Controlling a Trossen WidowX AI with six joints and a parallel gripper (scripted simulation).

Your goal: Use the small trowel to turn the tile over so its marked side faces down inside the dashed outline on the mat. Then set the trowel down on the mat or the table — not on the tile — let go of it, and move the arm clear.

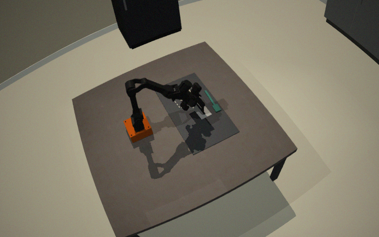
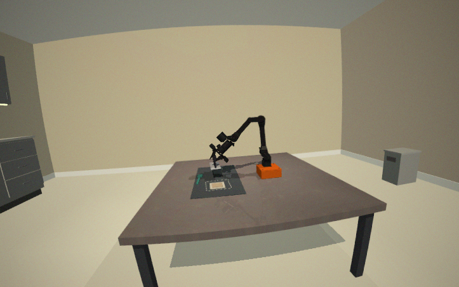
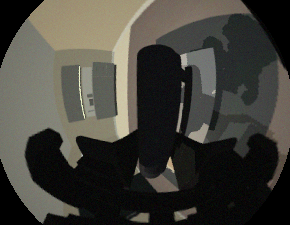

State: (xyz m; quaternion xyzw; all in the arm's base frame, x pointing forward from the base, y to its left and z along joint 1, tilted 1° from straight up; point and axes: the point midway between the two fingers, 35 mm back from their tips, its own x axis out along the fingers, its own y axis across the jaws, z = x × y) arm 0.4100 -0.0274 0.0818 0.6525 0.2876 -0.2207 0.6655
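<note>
The small trowel is 30 mm behind my gripper tip and 10 mm below it. Round my gripper tip: tile 200 mm to the left, 130 mm below, 40 mm behind; teal trowel 130 mm below, 100 mm ahead, 20 mm to the left.
</note>
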